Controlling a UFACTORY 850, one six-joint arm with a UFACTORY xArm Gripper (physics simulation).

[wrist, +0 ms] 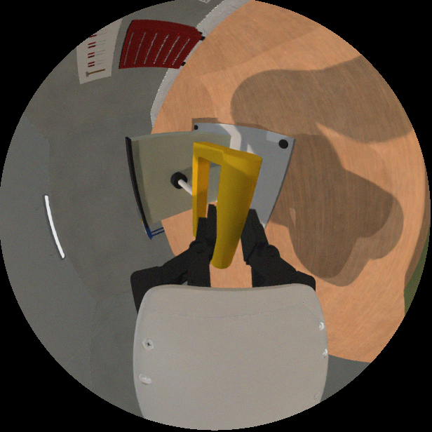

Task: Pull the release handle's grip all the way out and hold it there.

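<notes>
The release handle's yellow grip [234, 195] is a D-shaped loop with a thick round bar, in the middle of the wrist view. A pale rod [185, 186] runs from a black collar [178, 180] on the upright beige panel [155, 162] to the grip's thin side; a short length of the rod shows between them. My gripper [228, 218] is shut on the thick bar of the yellow grip, with one black finger on each side, the left one passing through the loop. The lower part of the loop is hidden behind the left finger.
The panel stands on a grey base plate [274, 172] on the round wooden table [345, 105]. A small blue object [151, 234] shows below the panel. A red slatted item [159, 45] and a white chart [100, 52] are at the top left. Dark shadows lie on the table.
</notes>
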